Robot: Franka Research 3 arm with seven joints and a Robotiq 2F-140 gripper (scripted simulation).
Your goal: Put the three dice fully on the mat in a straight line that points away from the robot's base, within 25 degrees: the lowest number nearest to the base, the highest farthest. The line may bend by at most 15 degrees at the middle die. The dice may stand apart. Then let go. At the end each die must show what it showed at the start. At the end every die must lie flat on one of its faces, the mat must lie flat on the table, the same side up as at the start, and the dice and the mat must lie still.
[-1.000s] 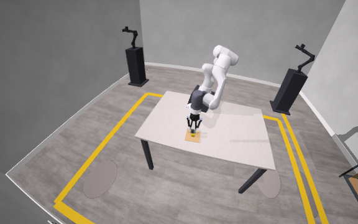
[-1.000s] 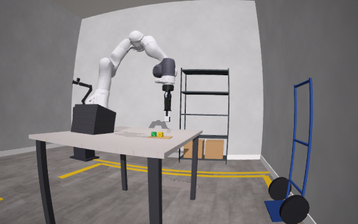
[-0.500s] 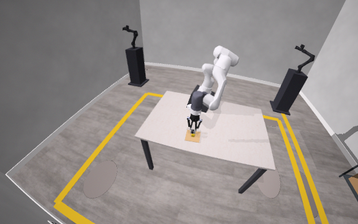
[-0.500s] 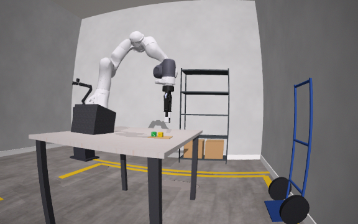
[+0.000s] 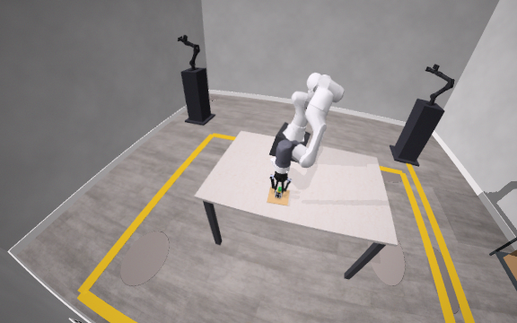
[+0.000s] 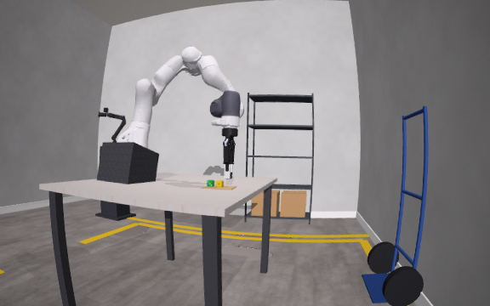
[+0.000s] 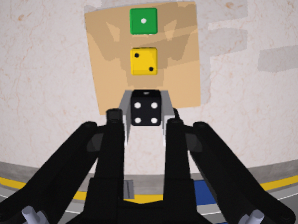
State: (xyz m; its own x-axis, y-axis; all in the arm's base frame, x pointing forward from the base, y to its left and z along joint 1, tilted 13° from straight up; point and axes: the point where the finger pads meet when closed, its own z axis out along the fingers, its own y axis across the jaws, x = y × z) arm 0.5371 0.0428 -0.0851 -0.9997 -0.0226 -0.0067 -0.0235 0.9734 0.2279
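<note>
Now: the yellow die 6 cm below my hand and 4 cm behind it. Round my hand: black die 2 cm below; green die 9 cm behind, 6 cm below, 1 cm to the right; tan mat 8 cm below, 4 cm behind.
</note>
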